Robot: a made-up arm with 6 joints. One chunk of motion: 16 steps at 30 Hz.
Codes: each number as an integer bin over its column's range. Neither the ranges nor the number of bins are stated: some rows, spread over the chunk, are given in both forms.
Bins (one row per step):
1: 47 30 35 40 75 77
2: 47 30 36 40 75 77
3: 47 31 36 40 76 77
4: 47 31 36 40 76 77
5: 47 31 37 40 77 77
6: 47 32 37 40 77 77
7: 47 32 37 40 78 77
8: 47 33 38 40 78 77
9: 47 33 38 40 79 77
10: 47 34 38 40 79 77
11: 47 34 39 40 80 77
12: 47 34 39 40 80 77
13: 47 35 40 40 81 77
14: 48 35 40 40 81 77
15: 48 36 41 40 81 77
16: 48 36 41 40 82 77
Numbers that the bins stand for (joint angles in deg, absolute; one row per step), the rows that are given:
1: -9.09 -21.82 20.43 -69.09 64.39 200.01
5: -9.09 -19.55 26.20 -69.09 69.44 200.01
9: -9.09 -15.00 29.08 -69.09 74.49 200.01
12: -9.09 -12.73 31.97 -69.09 77.02 200.01
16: -5.45 -8.18 37.74 -69.09 82.07 200.01
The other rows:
2: -9.09 -21.82 23.32 -69.09 64.39 200.01
3: -9.09 -19.55 23.32 -69.09 66.92 200.01
4: -9.09 -19.55 23.32 -69.09 66.92 200.01
6: -9.09 -17.27 26.20 -69.09 69.44 200.01
7: -9.09 -17.27 26.20 -69.09 71.97 200.01
8: -9.09 -15.00 29.08 -69.09 71.97 200.01
10: -9.09 -12.73 29.08 -69.09 74.49 200.01
11: -9.09 -12.73 31.97 -69.09 77.02 200.01
13: -9.09 -10.45 34.85 -69.09 79.55 200.01
14: -5.45 -10.45 34.85 -69.09 79.55 200.01
15: -5.45 -8.18 37.74 -69.09 79.55 200.01

